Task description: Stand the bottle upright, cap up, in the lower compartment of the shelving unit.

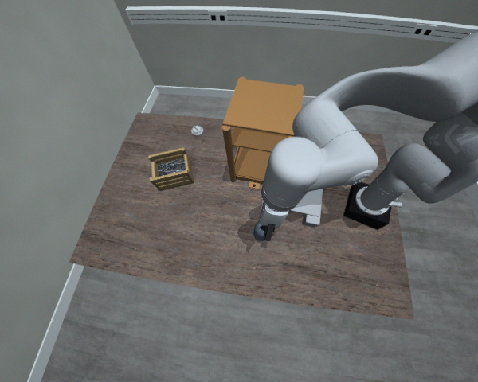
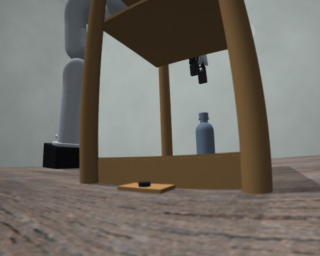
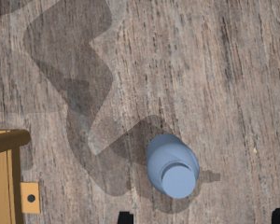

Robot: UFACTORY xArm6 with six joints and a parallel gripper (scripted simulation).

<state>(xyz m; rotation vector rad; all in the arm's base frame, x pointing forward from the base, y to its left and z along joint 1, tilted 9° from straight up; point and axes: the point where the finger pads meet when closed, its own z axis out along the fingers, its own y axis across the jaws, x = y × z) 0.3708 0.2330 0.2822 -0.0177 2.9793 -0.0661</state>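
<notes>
Right now the bottle is 20 cm below my hand. The rest, counted from my hand: shelving unit (33 cm to the right, 13 cm below, 9 cm ahead); then white ball (46 cm to the right, 45 cm ahead, 30 cm below).
</notes>
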